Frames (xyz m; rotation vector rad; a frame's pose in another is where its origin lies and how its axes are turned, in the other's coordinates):
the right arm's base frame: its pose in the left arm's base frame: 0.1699 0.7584 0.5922 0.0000 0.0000 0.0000
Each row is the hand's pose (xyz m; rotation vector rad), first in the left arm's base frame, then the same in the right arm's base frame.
Working: the left arm's base frame: its pose in the right arm's base frame: -0.1699 -0.7584 -0.5922 0.0000 0.0000 0.0000

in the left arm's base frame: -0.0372 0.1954 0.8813 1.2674 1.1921 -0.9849
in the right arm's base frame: -0.2071 -0.5630 0.2891 1.2674 1.1921 -0.9849
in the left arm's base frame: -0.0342 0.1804 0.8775 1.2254 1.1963 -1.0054
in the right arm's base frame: -0.2041 -0.5780 0.2853 1.2254 1.1963 -1.0054
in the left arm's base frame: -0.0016 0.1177 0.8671 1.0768 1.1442 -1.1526
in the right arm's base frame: -0.1715 -0.6407 0.2749 1.0768 1.1442 -1.1526
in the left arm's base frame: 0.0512 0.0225 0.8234 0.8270 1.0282 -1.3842
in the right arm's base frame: -0.1187 -0.7359 0.2312 0.8270 1.0282 -1.3842
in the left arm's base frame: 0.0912 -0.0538 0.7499 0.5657 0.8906 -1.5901
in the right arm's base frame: -0.0787 -0.8122 0.1577 0.5657 0.8906 -1.5901
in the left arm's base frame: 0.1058 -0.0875 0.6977 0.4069 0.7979 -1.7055
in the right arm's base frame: -0.0641 -0.8459 0.1055 0.4069 0.7979 -1.7055
